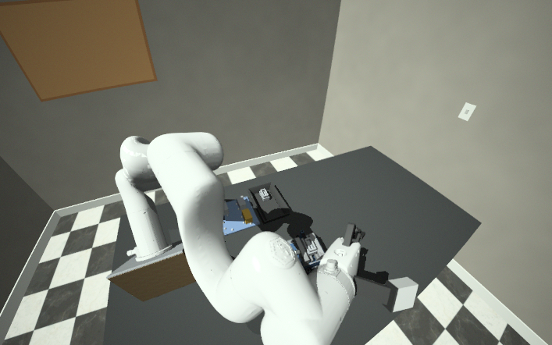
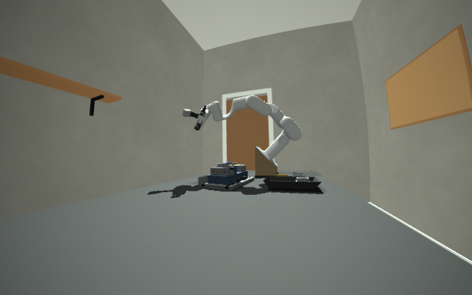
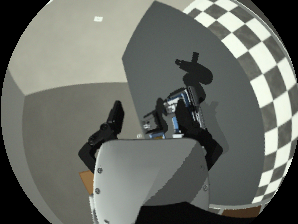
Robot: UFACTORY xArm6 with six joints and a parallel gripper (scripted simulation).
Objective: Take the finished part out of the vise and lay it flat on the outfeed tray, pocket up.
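My gripper is now 31 cm above the vise, 17 cm to the right of it and 3 cm past it. Round my hand: blue plate: 50 cm to the left, 35 cm below, 15 cm behind; then orange block: 45 cm to the left, 33 cm below, 11 cm behind.
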